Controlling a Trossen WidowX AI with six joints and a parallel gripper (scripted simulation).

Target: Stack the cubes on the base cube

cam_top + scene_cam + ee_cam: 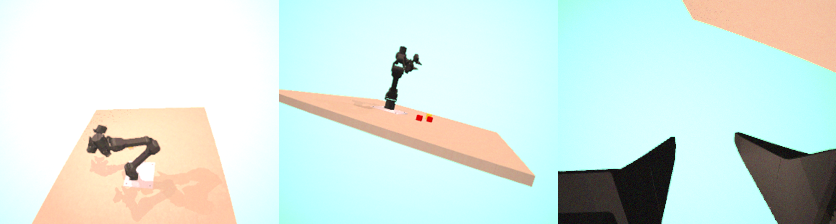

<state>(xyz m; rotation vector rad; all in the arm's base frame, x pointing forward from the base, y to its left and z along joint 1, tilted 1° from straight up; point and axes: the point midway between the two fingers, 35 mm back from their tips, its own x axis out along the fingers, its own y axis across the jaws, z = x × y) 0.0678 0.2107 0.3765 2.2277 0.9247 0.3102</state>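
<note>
The yellow base cube lies 200 mm ahead of my gripper tip, 160 mm to the right of it and 360 mm below it.
</note>
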